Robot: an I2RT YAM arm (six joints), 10 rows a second.
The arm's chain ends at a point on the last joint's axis. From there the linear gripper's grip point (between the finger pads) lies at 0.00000 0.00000 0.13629 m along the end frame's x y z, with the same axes.
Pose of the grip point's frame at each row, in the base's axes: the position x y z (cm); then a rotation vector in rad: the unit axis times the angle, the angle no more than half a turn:
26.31, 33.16, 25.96, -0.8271, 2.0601, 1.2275
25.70, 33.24, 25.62, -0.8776, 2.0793, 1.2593
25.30, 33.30, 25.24, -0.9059, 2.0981, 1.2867
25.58, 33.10, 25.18, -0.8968, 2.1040, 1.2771
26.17, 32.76, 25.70, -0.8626, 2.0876, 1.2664
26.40, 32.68, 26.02, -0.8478, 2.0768, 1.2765
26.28, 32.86, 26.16, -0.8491, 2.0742, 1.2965
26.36, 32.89, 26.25, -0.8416, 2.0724, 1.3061
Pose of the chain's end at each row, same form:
23.93, 20.87, 31.35, -0.8271, 2.0601, 1.2275
24.07, 20.92, 31.21, -0.8776, 2.0793, 1.2593
24.21, 20.97, 30.95, -0.9059, 2.0981, 1.2867
24.37, 20.81, 30.95, -0.8968, 2.1040, 1.2771
24.52, 20.43, 31.27, -0.8626, 2.0876, 1.2664
24.66, 20.28, 31.41, -0.8478, 2.0768, 1.2765
24.69, 20.39, 31.44, -0.8491, 2.0742, 1.2965
24.78, 20.39, 31.44, -0.8416, 2.0724, 1.3061

